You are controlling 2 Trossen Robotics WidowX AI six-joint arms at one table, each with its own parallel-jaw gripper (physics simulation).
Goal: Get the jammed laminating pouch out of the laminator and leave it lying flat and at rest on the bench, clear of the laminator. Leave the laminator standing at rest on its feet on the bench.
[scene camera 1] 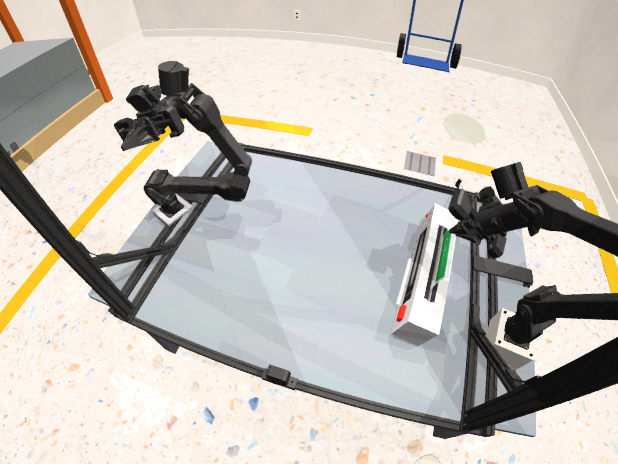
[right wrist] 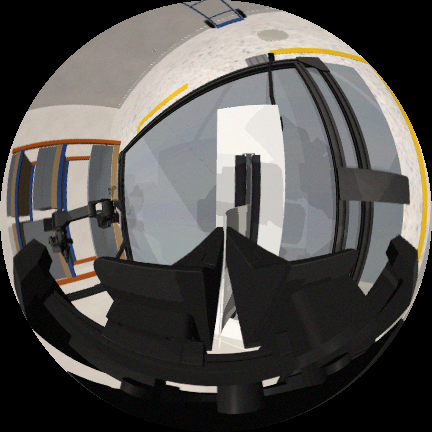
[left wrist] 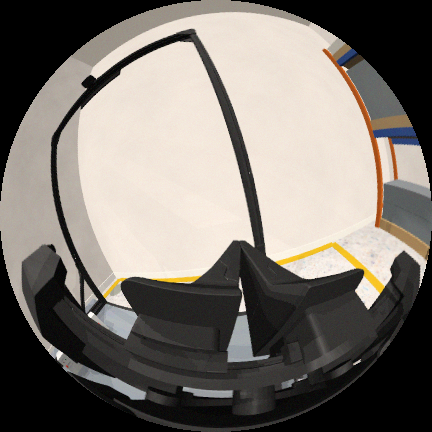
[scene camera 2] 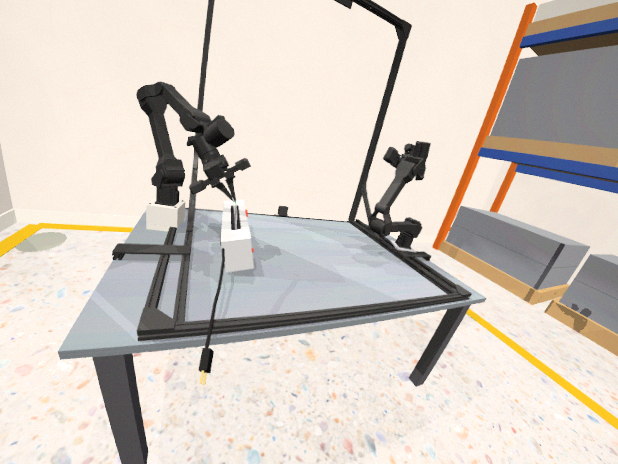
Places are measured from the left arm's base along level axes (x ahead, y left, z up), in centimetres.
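Pixels of known places: left gripper, fingertip midpoint: (scene camera 1: 122, 148) (right wrist: 67, 262) (left wrist: 237, 245); right gripper, fingertip midpoint: (scene camera 1: 450, 231) (right wrist: 222, 232) (scene camera 2: 235, 201); left arm's base, link origin: (scene camera 1: 171, 208) (right wrist: 117, 216) (scene camera 2: 402, 245); right arm's base, link origin: (scene camera 1: 517, 333) (scene camera 2: 167, 202).
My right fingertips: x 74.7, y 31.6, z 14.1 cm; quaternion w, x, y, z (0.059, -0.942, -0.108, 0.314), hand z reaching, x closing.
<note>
Ahead of a thing's pixels: the offset from my right fingertips to its middle. "spot": to the spot under its first point. Level surfaces: height alone.
The white laminator (scene camera 1: 434, 316) (scene camera 2: 239, 254) (right wrist: 250, 130) stands on the bench @[dz -16.9 cm] (scene camera 1: 300, 250) (scene camera 2: 310, 275), lengthwise at the right in scene camera 1. The pouch @[dy -6.5, dx -0.3, dz -8.5 cm] (scene camera 1: 443, 259) (right wrist: 237, 218) stands up out of its long dark slot, green on the face seen in scene camera 1 and grey in the right wrist view. My right gripper (scene camera 1: 451, 231) (scene camera 2: 235, 201) (right wrist: 222, 232) is shut on the pouch's upper edge, near the far end in scene camera 1. The pouch's lower part is hidden in the slot. My left gripper (scene camera 1: 124, 148) (left wrist: 237, 245) is shut and empty, raised beyond the bench's left side.
A black frame rail (scene camera 1: 350, 169) runs around the bench. A dark crossbar @[spot: dy +11.1, dx +18.1, dz -14.4 cm] (scene camera 1: 502, 270) (scene camera 2: 150, 250) lies beside the laminator, near the right arm's base. The laminator's power cord @[spot: dy +29.1, dx -5.1, dz -12.2 cm] (scene camera 2: 217, 295) hangs over the bench's near edge in scene camera 2, with its plug @[dy +41.0, dx -7.2, dz -17.1 cm] (scene camera 2: 206, 360) below.
</note>
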